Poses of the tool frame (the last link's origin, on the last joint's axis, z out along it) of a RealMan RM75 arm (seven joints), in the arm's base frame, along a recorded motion.
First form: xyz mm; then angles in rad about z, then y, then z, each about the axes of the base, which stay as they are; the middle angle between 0 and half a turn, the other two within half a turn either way.
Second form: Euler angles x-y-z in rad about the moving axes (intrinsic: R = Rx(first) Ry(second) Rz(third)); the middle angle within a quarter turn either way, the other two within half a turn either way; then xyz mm. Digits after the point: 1 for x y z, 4 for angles.
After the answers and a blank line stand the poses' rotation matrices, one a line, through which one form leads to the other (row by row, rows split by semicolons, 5 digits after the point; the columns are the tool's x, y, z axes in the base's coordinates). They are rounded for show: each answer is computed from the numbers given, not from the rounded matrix.
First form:
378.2 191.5 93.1 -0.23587 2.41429 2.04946
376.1 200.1 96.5 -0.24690 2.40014 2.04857
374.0 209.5 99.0 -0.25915 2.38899 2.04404
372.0 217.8 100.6 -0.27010 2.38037 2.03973
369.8 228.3 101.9 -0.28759 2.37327 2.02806
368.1 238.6 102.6 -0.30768 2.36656 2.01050
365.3 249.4 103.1 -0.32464 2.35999 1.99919
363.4 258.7 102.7 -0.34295 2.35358 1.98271
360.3 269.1 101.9 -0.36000 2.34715 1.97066
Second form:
-2.4730 -0.3112 0.9651 378.2 191.5 93.1
-2.4588 -0.3158 0.9591 376.1 200.1 96.5
-2.4467 -0.3168 0.9540 374.0 209.5 99.0
-2.4371 -0.3170 0.9491 372.0 217.8 100.6
-2.4272 -0.3118 0.9431 369.8 228.3 101.9
-2.4164 -0.3024 0.9389 368.1 238.6 102.6
-2.4073 -0.2970 0.9327 365.3 249.4 103.1
-2.3972 -0.2878 0.9289 363.4 258.7 102.7
-2.3882 -0.2815 0.9229 360.3 269.1 101.9

0.54195 -0.78263 -0.30623; -0.53703 -0.60278 0.59013; -0.64645 -0.15537 -0.74697
0.54585 -0.77822 -0.31053; -0.52267 -0.60592 0.59973; -0.65488 -0.16506 -0.73749
0.54966 -0.77512 -0.31154; -0.51120 -0.60705 0.60842; -0.66072 -0.17516 -0.72991
0.55336 -0.77240 -0.31175; -0.50183 -0.60788 0.61534; -0.66480 -0.18406 -0.72399
0.55893 -0.77037 -0.30681; -0.49348 -0.60637 0.62354; -0.66639 -0.19711 -0.71908
0.56386 -0.77029 -0.29786; -0.48717 -0.60146 0.63318; -0.66688 -0.21191 -0.71440
0.56959 -0.76807 -0.29262; -0.47942 -0.59965 0.64076; -0.66762 -0.22469 -0.70979
0.57406 -0.76805 -0.28384; -0.47400 -0.59437 0.64965; -0.66767 -0.23840 -0.70526
0.57977 -0.76598 -0.27775; -0.46690 -0.59170 0.65719; -0.66774 -0.25134 -0.70068

